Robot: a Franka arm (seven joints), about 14 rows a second.
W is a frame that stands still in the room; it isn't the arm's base.
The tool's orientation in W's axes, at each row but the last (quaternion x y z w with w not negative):
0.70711, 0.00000, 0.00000, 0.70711
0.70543, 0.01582, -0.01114, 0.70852
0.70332, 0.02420, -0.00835, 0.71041
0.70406, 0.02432, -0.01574, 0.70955
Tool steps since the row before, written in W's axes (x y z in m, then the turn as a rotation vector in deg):
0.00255, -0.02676, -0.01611, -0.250, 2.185, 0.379
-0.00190, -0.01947, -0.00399, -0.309, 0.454, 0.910
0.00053, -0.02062, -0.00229, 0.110, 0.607, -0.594
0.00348, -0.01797, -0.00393, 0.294, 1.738, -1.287
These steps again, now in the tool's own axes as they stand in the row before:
0.00255, -0.01611, 0.02676, -0.250, 0.379, -2.185
-0.00187, -0.00415, 0.01944, -0.341, 0.900, -0.452
0.00018, -0.00248, 0.02060, 0.151, -0.582, -0.610
0.00348, -0.00387, 0.01798, 0.387, -1.254, -1.744

